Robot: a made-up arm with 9 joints.
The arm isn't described. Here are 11 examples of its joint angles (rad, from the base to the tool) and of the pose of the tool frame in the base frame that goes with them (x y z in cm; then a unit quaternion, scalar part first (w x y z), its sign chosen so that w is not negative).
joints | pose
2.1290 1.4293 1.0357 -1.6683 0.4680 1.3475 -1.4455 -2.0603 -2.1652 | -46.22 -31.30 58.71 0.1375 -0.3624 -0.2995 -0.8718
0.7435 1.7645 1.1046 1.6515 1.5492 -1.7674 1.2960 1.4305 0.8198 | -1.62 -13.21 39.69 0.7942 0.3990 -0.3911 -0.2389
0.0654 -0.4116 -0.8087 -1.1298 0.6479 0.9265 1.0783 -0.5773 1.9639 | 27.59 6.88 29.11 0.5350 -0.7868 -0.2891 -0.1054
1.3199 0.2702 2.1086 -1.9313 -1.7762 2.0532 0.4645 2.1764 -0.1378 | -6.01 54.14 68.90 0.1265 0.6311 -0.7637 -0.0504
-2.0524 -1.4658 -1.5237 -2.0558 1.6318 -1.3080 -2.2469 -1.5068 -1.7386 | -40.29 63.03 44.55 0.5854 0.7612 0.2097 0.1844
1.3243 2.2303 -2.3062 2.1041 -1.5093 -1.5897 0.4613 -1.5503 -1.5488 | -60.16 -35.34 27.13 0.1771 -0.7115 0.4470 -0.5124
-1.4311 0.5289 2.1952 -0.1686 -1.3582 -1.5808 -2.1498 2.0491 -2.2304 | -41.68 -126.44 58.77 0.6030 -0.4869 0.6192 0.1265
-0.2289 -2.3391 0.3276 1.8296 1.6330 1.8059 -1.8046 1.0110 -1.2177 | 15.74 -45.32 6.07 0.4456 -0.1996 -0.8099 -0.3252
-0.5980 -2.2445 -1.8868 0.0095 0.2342 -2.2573 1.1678 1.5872 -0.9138 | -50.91 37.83 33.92 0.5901 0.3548 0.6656 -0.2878
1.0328 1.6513 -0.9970 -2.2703 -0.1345 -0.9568 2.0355 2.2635 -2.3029 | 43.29 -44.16 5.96 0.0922 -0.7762 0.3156 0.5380
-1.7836 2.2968 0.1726 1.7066 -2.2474 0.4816 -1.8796 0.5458 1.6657 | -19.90 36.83 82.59 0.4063 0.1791 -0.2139 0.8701
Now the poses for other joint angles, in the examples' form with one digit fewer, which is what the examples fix.
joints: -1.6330 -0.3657 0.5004 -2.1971 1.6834 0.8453 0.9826 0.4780 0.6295
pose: -3.5 11.0 36.6 0.048 -0.652 0.746 0.127
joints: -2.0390 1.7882 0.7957 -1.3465 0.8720 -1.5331 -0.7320 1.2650 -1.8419
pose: 73.9 -52.2 49.9 0.393 -0.514 0.190 0.739
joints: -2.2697 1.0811 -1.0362 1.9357 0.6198 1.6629 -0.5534 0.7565 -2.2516
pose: 25.5 -26.8 41.8 0.287 -0.340 -0.832 -0.331
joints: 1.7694 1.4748 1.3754 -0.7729 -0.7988 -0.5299 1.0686 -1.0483 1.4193
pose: -6.0 22.5 59.5 0.127 0.917 0.359 0.121
